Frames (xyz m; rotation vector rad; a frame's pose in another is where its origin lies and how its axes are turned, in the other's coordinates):
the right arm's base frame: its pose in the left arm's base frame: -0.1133 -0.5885 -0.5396 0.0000 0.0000 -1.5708
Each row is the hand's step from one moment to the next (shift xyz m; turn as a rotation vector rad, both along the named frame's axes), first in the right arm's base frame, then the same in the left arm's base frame.
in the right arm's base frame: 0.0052 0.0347 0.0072 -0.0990 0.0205 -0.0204
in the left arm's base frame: 0.0347 -0.0052 0.0072 0.0205 0.0990 -0.0204
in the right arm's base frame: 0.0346 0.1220 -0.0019 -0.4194 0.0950 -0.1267
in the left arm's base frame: 0.1220 -0.0346 -0.0019 0.0950 0.4194 -0.1267
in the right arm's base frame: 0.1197 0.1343 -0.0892 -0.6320 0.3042 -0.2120
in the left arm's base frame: 0.1343 -0.1197 -0.0892 0.3042 0.6320 -0.2120
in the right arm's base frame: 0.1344 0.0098 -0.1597 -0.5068 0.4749 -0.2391
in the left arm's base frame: 0.0098 -0.1344 -0.1597 0.4749 0.5068 -0.2391
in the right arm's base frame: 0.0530 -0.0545 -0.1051 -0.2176 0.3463 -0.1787
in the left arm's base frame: -0.0545 -0.0530 -0.1051 0.3463 0.2176 -0.1787
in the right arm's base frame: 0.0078 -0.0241 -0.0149 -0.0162 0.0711 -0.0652
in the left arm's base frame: -0.0241 -0.0078 -0.0149 0.0711 0.0162 -0.0652
